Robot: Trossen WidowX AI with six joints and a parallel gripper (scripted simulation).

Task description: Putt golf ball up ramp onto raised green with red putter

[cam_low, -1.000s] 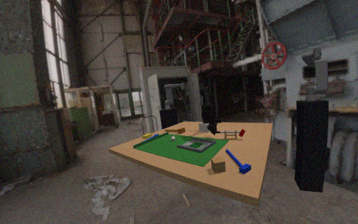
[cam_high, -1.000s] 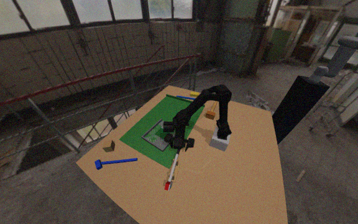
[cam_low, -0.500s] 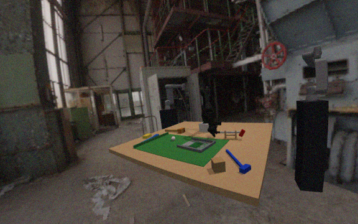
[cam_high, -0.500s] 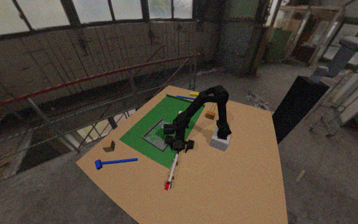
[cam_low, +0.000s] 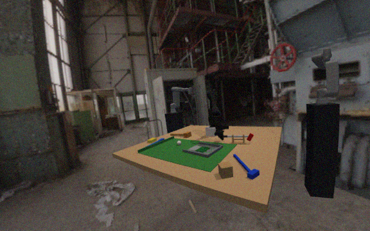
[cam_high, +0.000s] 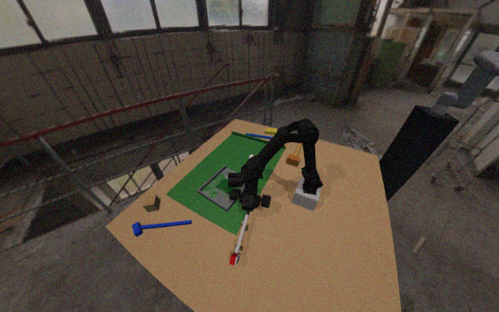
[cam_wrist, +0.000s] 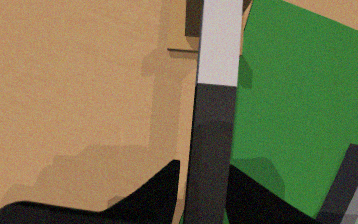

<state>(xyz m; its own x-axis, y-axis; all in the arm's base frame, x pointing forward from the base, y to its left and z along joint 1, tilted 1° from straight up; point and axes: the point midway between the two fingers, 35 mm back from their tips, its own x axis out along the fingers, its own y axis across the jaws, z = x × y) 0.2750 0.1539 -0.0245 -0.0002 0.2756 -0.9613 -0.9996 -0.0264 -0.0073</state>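
The red putter lies 10 mm behind my gripper tip, 110 mm to the left of it and 30 mm above it. The rest, counted from my gripper tip: white golf ball (100 mm ahead, 400 mm to the right, 10 mm below); then blue mallet (400 mm ahead, 200 mm to the left, 20 mm below); then wooden rack (10 mm behind, 130 mm to the left).
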